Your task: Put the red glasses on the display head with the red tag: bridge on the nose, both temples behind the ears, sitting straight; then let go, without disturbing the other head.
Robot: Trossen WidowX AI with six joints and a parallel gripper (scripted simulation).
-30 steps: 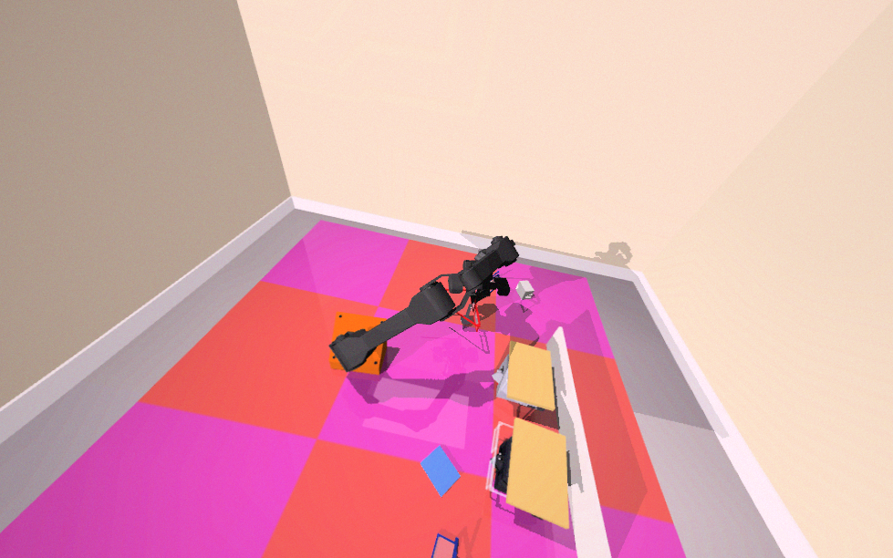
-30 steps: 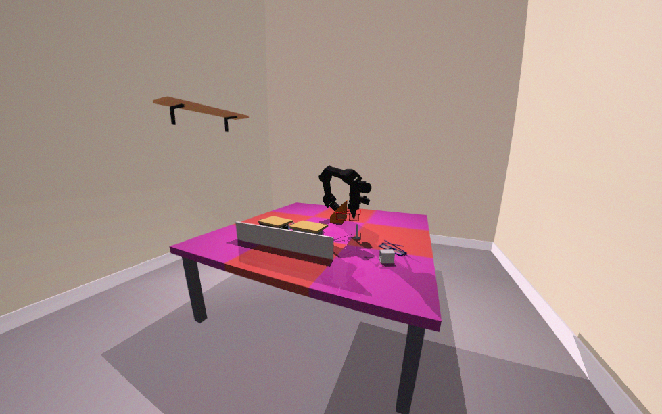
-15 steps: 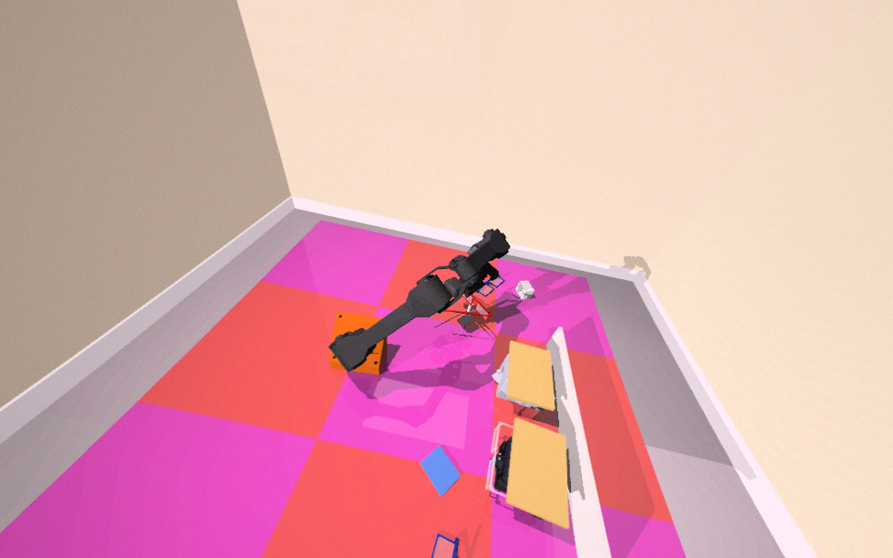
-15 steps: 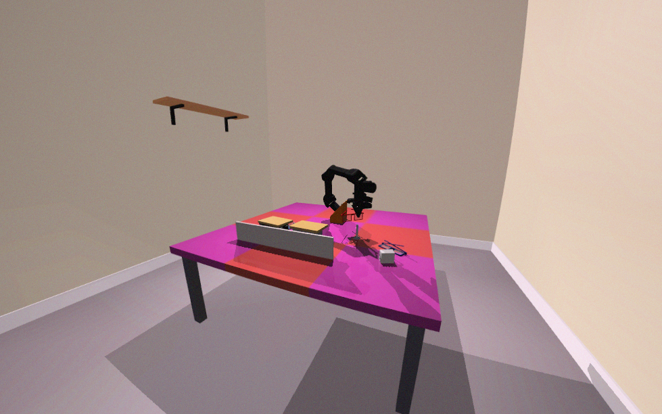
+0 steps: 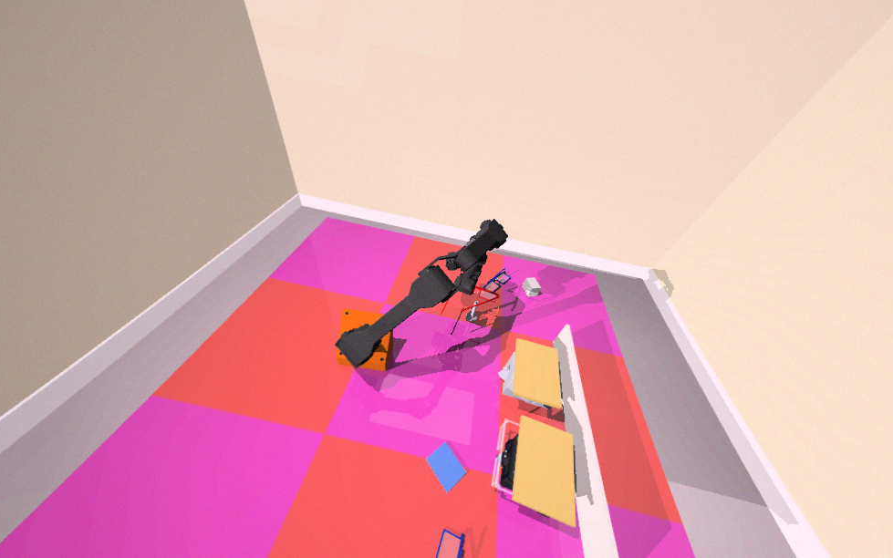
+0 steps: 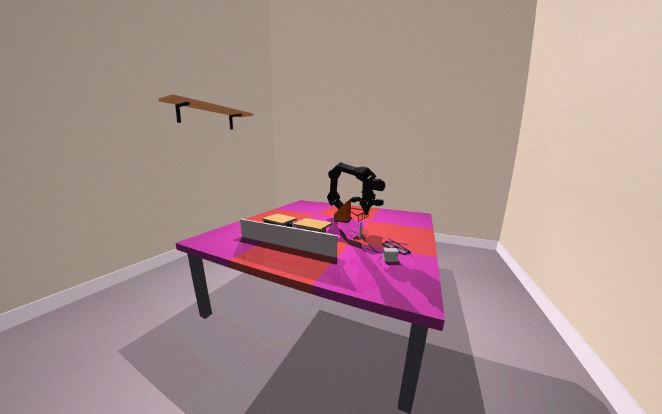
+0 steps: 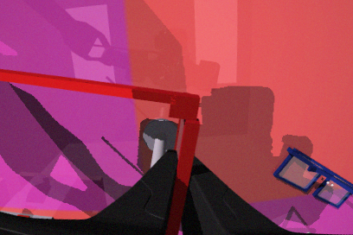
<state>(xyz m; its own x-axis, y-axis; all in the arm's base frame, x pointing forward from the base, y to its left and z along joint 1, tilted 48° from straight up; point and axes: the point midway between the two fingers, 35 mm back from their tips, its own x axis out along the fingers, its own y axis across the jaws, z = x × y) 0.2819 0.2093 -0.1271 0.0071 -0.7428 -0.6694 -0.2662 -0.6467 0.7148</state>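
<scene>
Now: the stand 40 mm ahead of my gripper tip, 20 mm to the right of it and 100 mm below it. Also, from my gripper tip: white wall (320 mm ahead, 370 mm to the right, 70 mm below); then blue card (10 mm behind, 480 mm to the right, 120 mm below); then white block (280 mm ahead, 170 mm to the left, 100 mm below).
</scene>
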